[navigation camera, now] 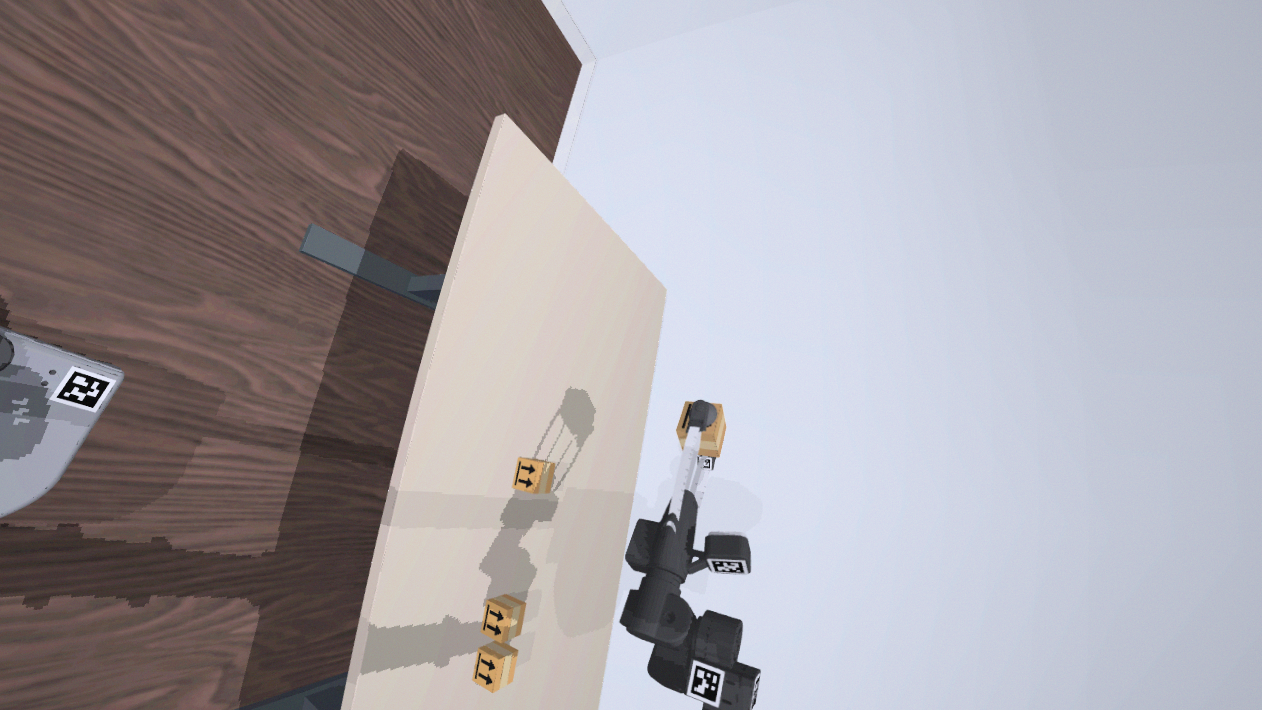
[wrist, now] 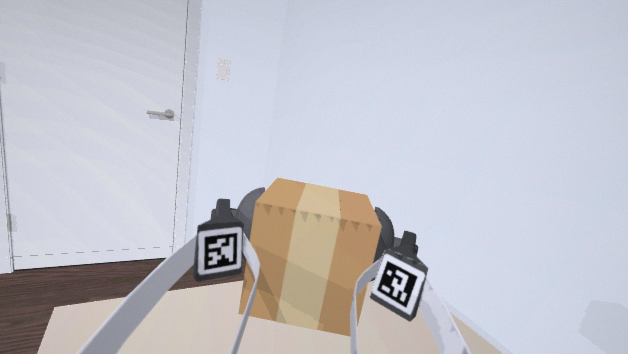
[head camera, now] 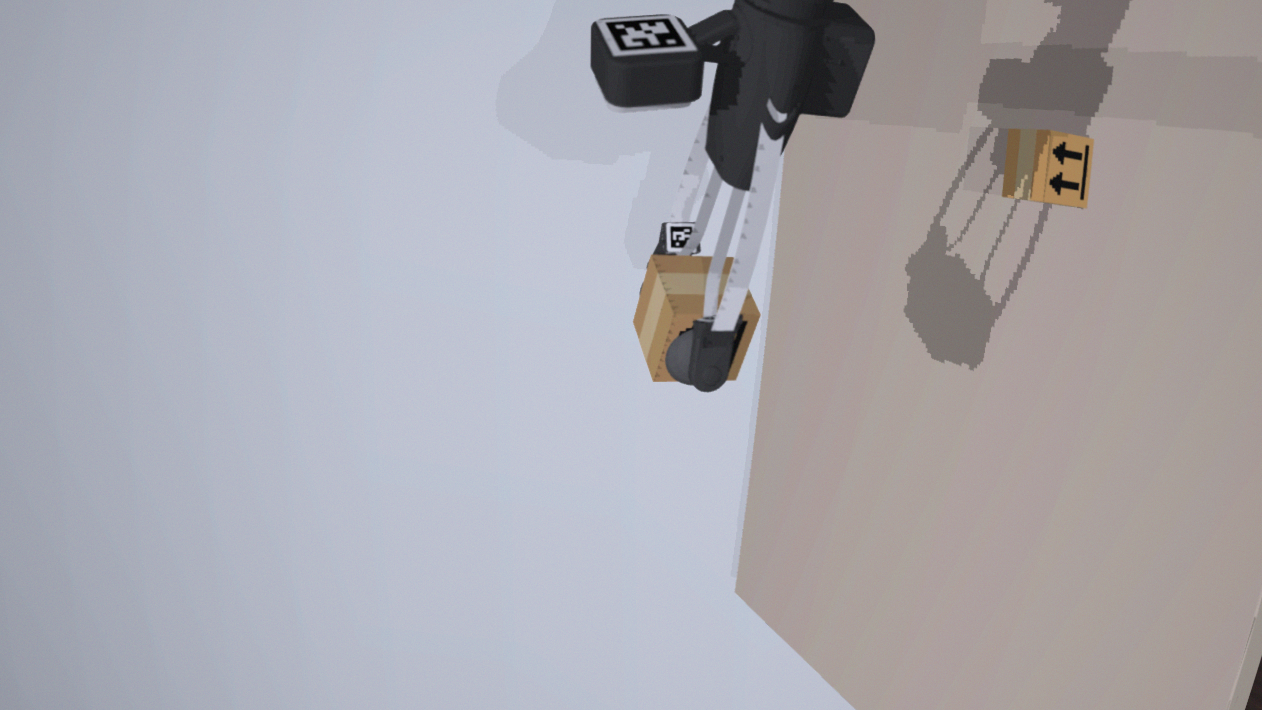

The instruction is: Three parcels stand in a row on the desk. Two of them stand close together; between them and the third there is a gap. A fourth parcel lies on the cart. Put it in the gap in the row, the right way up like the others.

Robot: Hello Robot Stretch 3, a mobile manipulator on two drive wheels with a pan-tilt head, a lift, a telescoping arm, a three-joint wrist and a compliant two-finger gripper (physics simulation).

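Frame: origin at the robot's base, x ahead, y left, z up, level; millimetres.
Seen in the pictures: gripper, fingertip midpoint: [navigation camera: 709, 416] [wrist: 315, 221] [head camera: 676, 345].
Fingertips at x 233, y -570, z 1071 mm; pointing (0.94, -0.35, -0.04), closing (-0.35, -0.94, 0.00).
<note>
Pixels of each thing's top centre, then the offset from my fingertips to it. Level surfaces: height alone.
- brown parcel, top centre: [wrist: 320, 195] [head camera: 650, 316] [navigation camera: 721, 431] dz +24, dx -21, dy +8 mm
- third parcel, top centre: [head camera: 1025, 164] [navigation camera: 544, 478] dz -301, dx -134, dy -67 mm
- desk, surface height: dz -351 mm
- wooden floor, surface height: dz -1072 mm
My gripper [head camera: 677, 322] [navigation camera: 702, 428] [wrist: 315, 221] is shut on a brown parcel [head camera: 654, 322] [navigation camera: 711, 439] [wrist: 305, 260] with a pale tape band. It holds it raised; in the head and navigation views it shows against the wall past the desk's long edge. A fingertip covers most of its dark print, so I cannot tell which way its arrows point. In the navigation view two parcels [navigation camera: 503, 618] [navigation camera: 494, 666] stand close together, and the third parcel [navigation camera: 533, 475] [head camera: 1067, 169] stands apart across the gap, arrow prints showing. The cart does not show.
The desk [head camera: 970, 529] [navigation camera: 547, 264] [wrist: 85, 325] carries the gripper's and arm's shadows, by the third parcel and across the gap. The wall [head camera: 353, 353] [navigation camera: 970, 353] [wrist: 475, 125] borders the desk. The robot's base [navigation camera: 52, 441] stands on the wooden floor [navigation camera: 220, 158]. A door [wrist: 90, 125] is beyond.
</note>
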